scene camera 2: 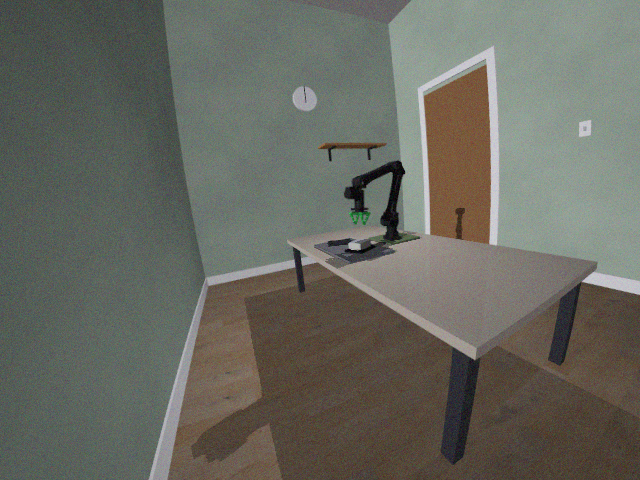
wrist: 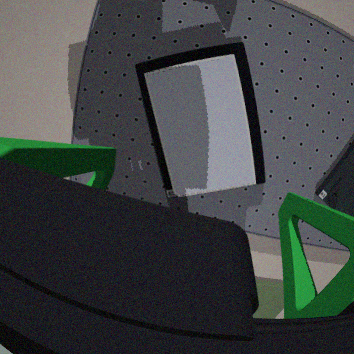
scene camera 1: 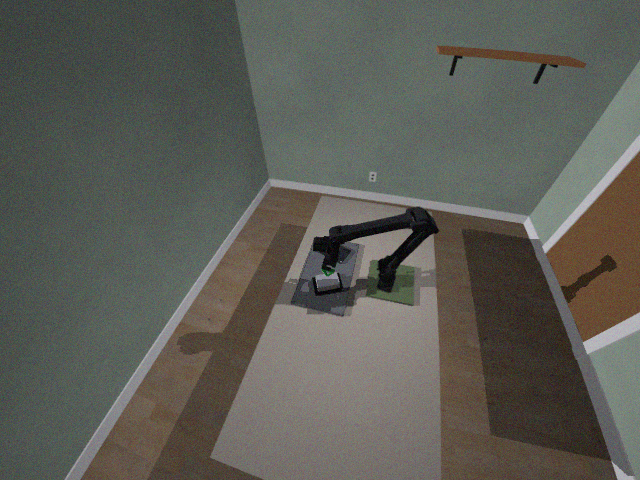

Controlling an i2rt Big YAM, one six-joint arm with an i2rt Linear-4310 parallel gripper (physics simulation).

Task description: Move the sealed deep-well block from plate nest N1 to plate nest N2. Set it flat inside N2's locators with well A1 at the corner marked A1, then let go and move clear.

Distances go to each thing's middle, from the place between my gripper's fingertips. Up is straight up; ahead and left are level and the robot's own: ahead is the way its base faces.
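Scene:
Counting from my hand, I find the deep-well block (wrist: 198, 106) 10 mm ahead and 10 mm to the left, and 120 mm below. The grey perforated plate (scene camera 2: 339, 250) is 50 mm ahead of my hand and 90 mm to the right of it, and it sits 160 mm below it.

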